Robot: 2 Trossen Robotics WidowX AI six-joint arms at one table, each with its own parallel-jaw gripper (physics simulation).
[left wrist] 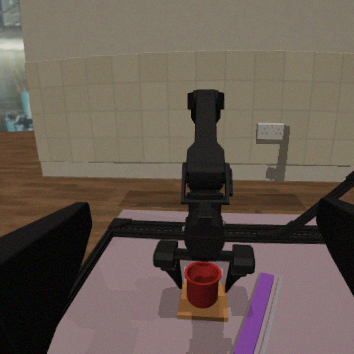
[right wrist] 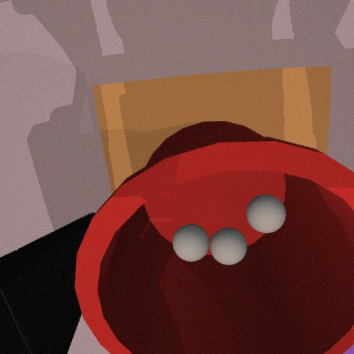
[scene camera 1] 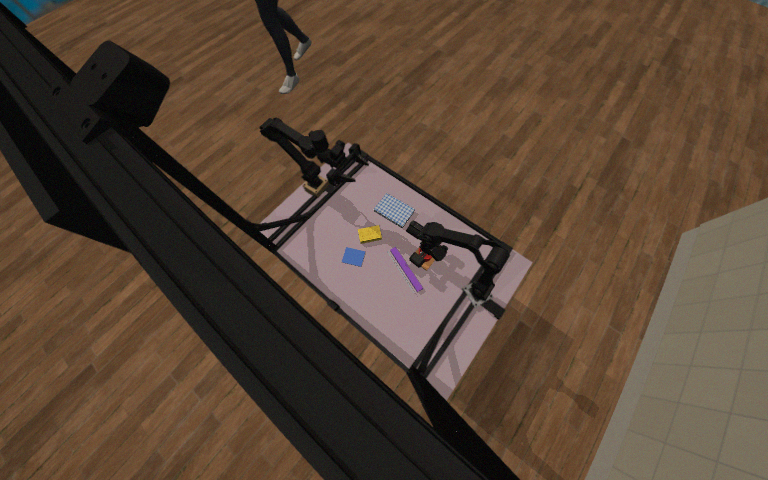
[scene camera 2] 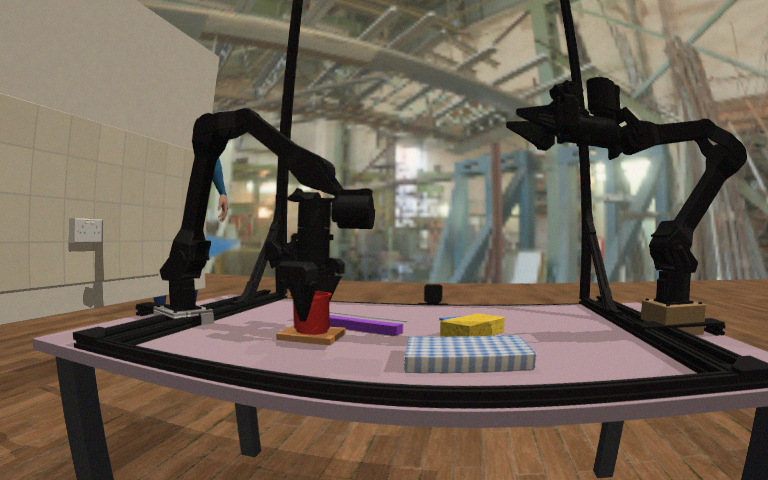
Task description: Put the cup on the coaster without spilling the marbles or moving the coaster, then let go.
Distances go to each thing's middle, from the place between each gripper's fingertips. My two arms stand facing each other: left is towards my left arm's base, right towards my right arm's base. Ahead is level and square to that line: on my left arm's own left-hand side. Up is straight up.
Now: the orange-brown coaster point(scene camera 2: 334, 333) 380 mm below my left hand, 350 mm to the right of it and 10 mm behind it.
The orange-brown coaster is 3 cm below my right hand.
